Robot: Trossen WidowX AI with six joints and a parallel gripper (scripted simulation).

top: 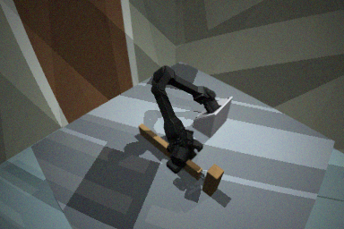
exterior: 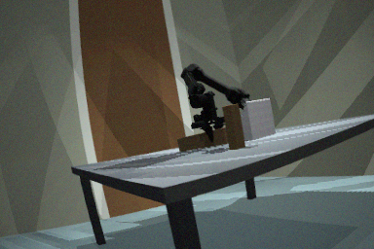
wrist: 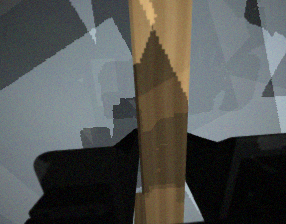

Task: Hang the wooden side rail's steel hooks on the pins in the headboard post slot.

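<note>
Now: gripper tip 10 mm past the headboard post, 160 mm to the right of it and 40 mm below it.
</note>
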